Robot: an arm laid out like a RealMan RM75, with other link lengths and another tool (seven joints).
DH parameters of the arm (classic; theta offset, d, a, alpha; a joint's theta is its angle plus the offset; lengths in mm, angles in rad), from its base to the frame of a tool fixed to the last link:
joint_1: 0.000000 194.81 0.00 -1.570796
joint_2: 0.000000 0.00 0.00 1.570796
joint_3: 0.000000 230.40 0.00 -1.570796
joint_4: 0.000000 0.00 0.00 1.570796
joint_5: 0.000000 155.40 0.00 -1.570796
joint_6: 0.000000 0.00 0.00 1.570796
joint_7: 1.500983 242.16 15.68 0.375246
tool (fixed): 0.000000 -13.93 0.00 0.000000
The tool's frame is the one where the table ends.
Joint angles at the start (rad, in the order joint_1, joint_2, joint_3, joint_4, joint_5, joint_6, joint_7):
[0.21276 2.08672 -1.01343 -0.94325 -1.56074 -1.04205 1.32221]
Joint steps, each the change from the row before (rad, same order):
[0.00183 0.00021 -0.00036 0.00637 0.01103 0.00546 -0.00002]
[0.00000 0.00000 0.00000 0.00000 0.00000 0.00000 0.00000]
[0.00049 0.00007 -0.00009 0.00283 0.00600 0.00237 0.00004]
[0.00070 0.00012 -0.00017 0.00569 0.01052 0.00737 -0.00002]
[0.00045 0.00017 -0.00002 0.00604 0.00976 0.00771 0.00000]
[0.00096 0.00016 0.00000 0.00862 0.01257 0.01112 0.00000]
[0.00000 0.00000 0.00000 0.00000 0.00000 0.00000 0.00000]
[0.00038 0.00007 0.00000 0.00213 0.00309 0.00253 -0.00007]
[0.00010 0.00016 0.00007 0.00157 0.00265 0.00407 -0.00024]
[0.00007 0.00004 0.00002 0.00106 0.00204 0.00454 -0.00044]
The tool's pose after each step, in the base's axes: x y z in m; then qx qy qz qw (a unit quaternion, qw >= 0). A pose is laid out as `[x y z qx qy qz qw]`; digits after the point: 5 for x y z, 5 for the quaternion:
[0.23096 0.34432 -0.04768 -0.42923 0.82547 0.28213 0.23401]
[0.23096 0.34432 -0.04768 -0.42923 0.82547 0.28213 0.23401]
[0.23087 0.34490 -0.04715 -0.42696 0.82622 0.28431 0.23289]
[0.23148 0.34621 -0.04606 -0.42169 0.82778 0.28826 0.23207]
[0.23243 0.34740 -0.04508 -0.41611 0.82950 0.29184 0.23154]
[0.23396 0.34906 -0.04385 -0.40837 0.83186 0.29634 0.23113]
[0.23396 0.34906 -0.04385 -0.40837 0.83186 0.29634 0.23113]
[0.23426 0.34947 -0.04358 -0.40659 0.83240 0.29743 0.23094]
[0.23487 0.35001 -0.04315 -0.40448 0.83283 0.29859 0.23160]
[0.23560 0.35059 -0.04265 -0.40255 0.83307 0.29961 0.23277]

